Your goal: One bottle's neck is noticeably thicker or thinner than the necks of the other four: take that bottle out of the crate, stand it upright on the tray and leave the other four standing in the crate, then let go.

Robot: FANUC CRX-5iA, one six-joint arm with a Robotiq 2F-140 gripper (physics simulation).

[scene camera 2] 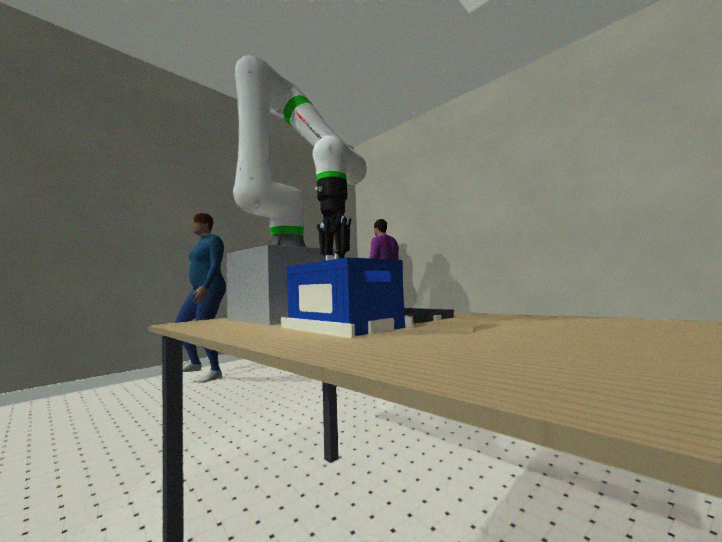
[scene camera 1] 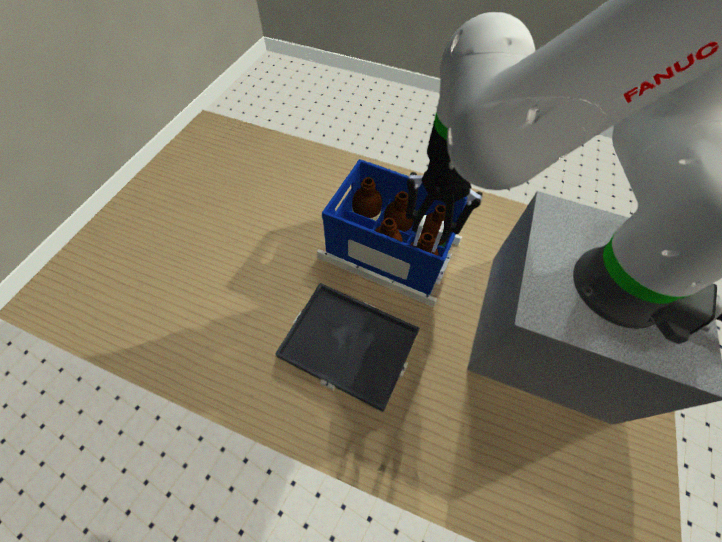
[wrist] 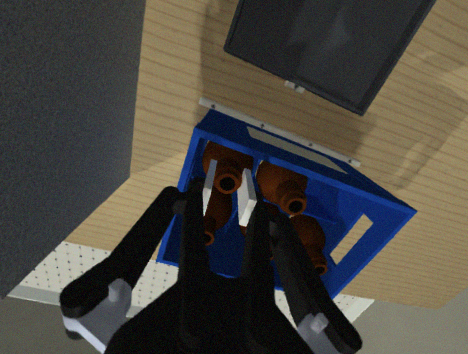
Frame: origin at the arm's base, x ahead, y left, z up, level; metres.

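Seen in the pictures: gripper, fingertip midpoint: [scene camera 1: 425, 243] [wrist: 227, 175]; arm's base, origin of the base link: [scene camera 2: 287, 251] [scene camera 1: 618, 287].
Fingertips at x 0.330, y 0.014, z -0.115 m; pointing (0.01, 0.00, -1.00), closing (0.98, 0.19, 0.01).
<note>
Pixels of each thing's middle, then the offset from my fingertips to it. "*": a spot on its surface instead.
- blue crate, body centre: [wrist: 268, 200] [scene camera 1: 393, 230] [scene camera 2: 342, 295] 0.091 m ahead, 0.032 m right, 0.052 m down
- front right bottle, body centre: [wrist: 227, 159] [scene camera 1: 421, 257] 0.000 m ahead, 0.000 m left, 0.054 m down
- back right bottle, body centre: [wrist: 209, 204] [scene camera 1: 433, 230] 0.010 m ahead, 0.086 m right, 0.054 m down
- front middle bottle, body centre: [wrist: 280, 178] [scene camera 1: 386, 243] 0.087 m ahead, 0.010 m left, 0.054 m down
- back middle bottle, body centre: [wrist: 259, 219] [scene camera 1: 398, 217] 0.100 m ahead, 0.074 m right, 0.054 m down
- back left bottle, body centre: [wrist: 301, 234] [scene camera 1: 367, 203] 0.187 m ahead, 0.069 m right, 0.054 m down
- dark tray, surface spot: [wrist: 320, 40] * 0.051 m ahead, 0.211 m left, 0.134 m down
The blue crate [scene camera 1: 335, 236] [scene camera 2: 376, 303] [wrist: 382, 200] holds several upright brown bottles. My gripper [scene camera 1: 430, 232] [scene camera 2: 331, 257] [wrist: 227, 175] points down over its right end in scene camera 1, shut on the neck of the front right bottle [scene camera 1: 427, 239] [wrist: 220, 157], which stands in its cell. The back right bottle [scene camera 1: 433, 222] [wrist: 218, 212] is just behind. The front middle bottle [scene camera 1: 388, 227] [wrist: 280, 180], the back middle bottle [scene camera 1: 398, 212] and the back left bottle [scene camera 1: 367, 198] [wrist: 307, 232] stand further left. The dark tray [scene camera 1: 344, 350] [wrist: 320, 40] is bare. Neck differences are hard to tell.
White strips [scene camera 1: 373, 275] [scene camera 2: 317, 326] [wrist: 285, 132] lie along the crate's base. The grey robot pedestal [scene camera 1: 501, 303] [scene camera 2: 247, 285] [wrist: 65, 125] stands right of crate and tray in scene camera 1. Two people [scene camera 2: 204, 274] [scene camera 2: 383, 242] show beyond the table.
</note>
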